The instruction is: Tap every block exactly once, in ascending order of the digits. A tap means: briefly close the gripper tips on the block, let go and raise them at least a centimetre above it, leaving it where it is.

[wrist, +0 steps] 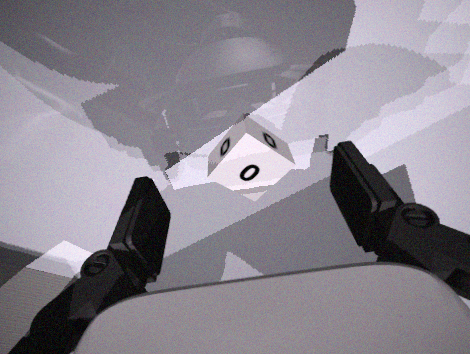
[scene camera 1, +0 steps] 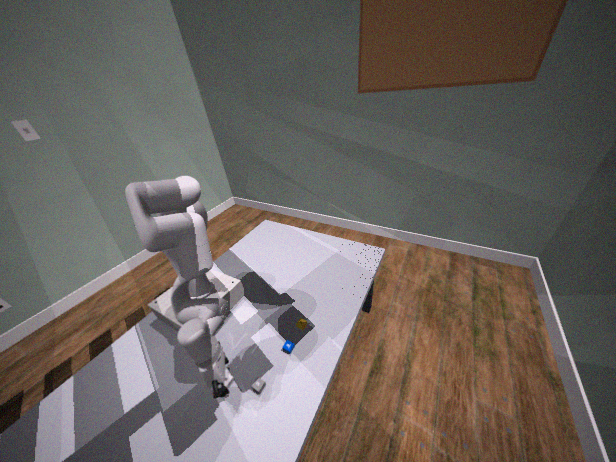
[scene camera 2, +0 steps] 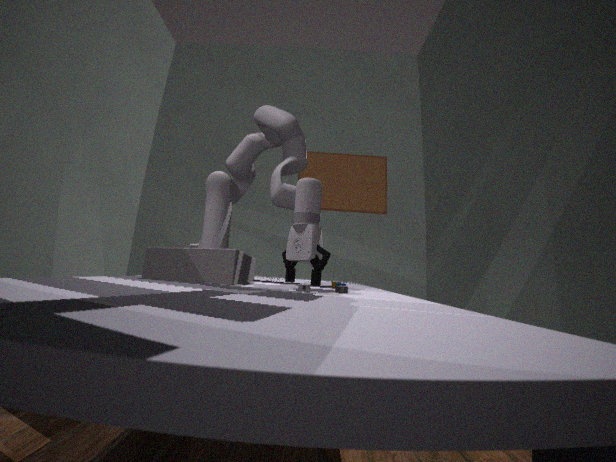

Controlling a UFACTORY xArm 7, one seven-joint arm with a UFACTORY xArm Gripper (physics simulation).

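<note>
A white block with the digit 0 [scene camera 1: 229, 379] [scene camera 2: 304, 288] [wrist: 249, 161] lies on the table. My gripper [scene camera 1: 223, 376] [scene camera 2: 303, 281] [wrist: 244, 180] is open and empty. It points down, low over the white block; in the wrist view the block shows between the two fingers, slightly beyond the tips. A grey block [scene camera 1: 258, 385] [scene camera 2: 341, 289] lies a little to the right in scene camera 1. A blue block [scene camera 1: 288, 346] and a yellow block [scene camera 1: 302, 324] lie farther back. The digits on these three are too small to read.
The table [scene camera 1: 280, 425] [scene camera 2: 450, 350] is patterned with shadows and light patches. The arm's base [scene camera 1: 232, 290] [scene camera 2: 190, 262] stands behind the gripper. The table's right edge runs past the blocks in scene camera 1. An orange board [scene camera 1: 450, 40] [scene camera 2: 350, 185] hangs on the wall.
</note>
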